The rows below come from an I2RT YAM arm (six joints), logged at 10 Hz.
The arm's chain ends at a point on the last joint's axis. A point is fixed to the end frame.
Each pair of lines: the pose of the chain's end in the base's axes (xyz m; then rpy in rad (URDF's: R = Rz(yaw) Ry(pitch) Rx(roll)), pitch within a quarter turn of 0, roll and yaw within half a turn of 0), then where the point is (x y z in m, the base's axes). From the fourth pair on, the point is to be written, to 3 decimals.
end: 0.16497 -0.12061 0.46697 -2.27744 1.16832 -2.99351
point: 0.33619 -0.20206 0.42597
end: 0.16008 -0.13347 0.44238 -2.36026 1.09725 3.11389
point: 0.31879 -0.23006 0.38657
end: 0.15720 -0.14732 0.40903 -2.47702 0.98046 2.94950
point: 0.30219 -0.24870 0.32947
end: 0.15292 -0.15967 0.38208 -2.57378 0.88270 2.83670
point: 0.287 -0.259 0.283
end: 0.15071 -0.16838 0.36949 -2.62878 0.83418 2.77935
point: 0.280 -0.264 0.261
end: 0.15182 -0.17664 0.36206 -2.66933 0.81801 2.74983
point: 0.281 -0.269 0.250
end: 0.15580 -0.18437 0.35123 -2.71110 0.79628 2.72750
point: 0.284 -0.272 0.235
